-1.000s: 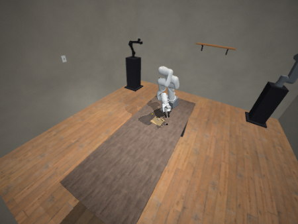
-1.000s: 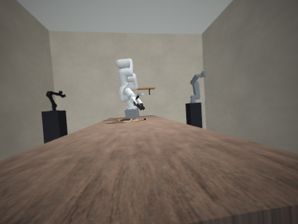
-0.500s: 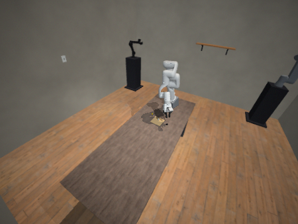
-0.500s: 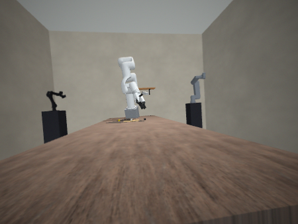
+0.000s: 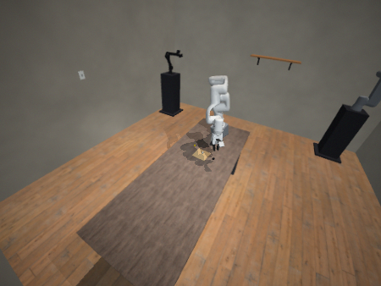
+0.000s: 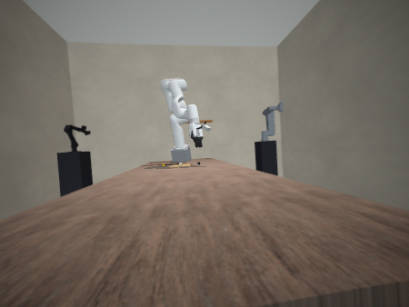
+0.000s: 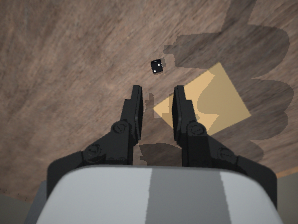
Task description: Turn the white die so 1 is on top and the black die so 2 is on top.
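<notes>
The black die is 10 mm to the right of my hand and 140 mm below it. Also, from my hand: tan mat: 140 mm to the right, 140 mm below; small yellow die: 90 mm behind, 260 mm to the right, 140 mm below; white die: 30 mm behind, 140 mm to the right, 130 mm below.
</notes>
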